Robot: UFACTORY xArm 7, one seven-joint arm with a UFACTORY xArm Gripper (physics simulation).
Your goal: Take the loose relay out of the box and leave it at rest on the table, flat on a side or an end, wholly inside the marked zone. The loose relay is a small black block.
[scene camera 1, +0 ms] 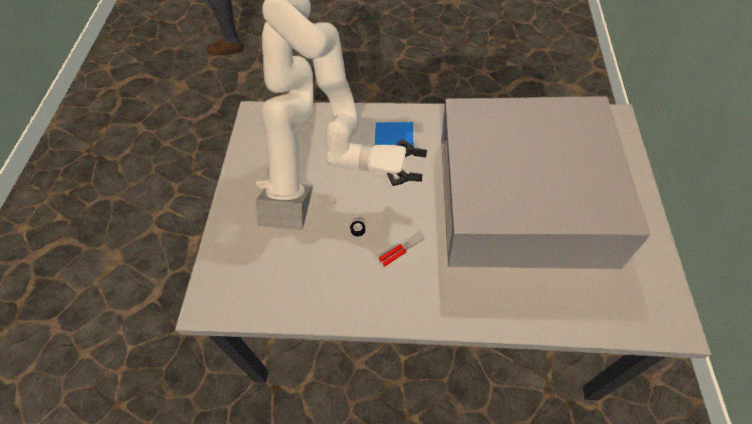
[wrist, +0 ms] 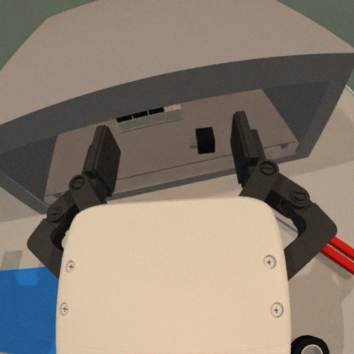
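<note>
The loose relay, a small black block with light pins on its left side, lies inside the box near the front lip of its floor in the wrist view. The grey box has its open side facing my gripper. My gripper is open and empty, in front of the box opening and above the table. In the wrist view the relay appears between the fingers, nearer the right one, but beyond them. The marked zone, a blue square, is on the table behind the gripper and left of the box.
Deeper in the box, a light rail carries several black blocks. The box has a roof and side walls around its opening. Red-handled pliers and a black ring lie on the table. A person's leg shows beyond the table.
</note>
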